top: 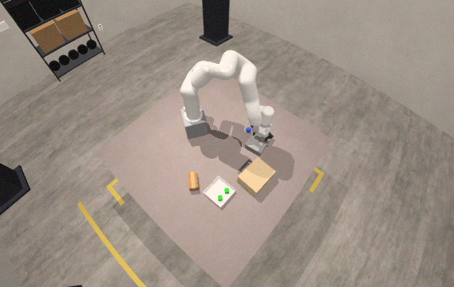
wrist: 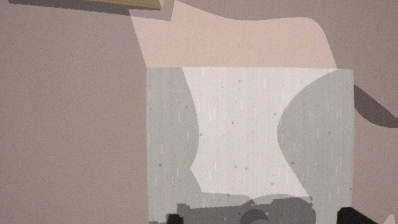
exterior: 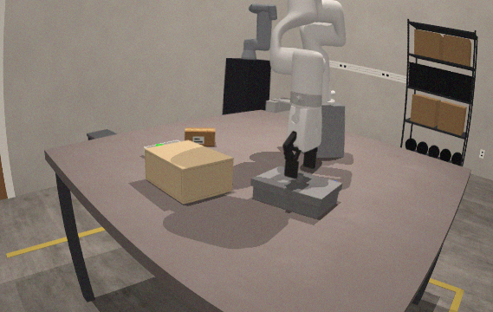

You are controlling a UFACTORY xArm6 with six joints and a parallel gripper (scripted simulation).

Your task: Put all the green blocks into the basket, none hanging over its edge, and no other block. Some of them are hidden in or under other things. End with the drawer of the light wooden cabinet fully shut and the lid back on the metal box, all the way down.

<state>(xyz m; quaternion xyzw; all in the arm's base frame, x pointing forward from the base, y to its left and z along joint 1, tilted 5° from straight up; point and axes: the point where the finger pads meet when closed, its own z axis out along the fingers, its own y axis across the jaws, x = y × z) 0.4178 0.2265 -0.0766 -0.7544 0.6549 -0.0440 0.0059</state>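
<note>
My hand is 40 mm above the grey metal lid. Also, from my hand: metal box (60 mm below); light wooden cabinet (150 mm ahead, 240 mm to the right, 40 mm below); blue block (120 mm behind, 40 mm to the left, 70 mm below).
</note>
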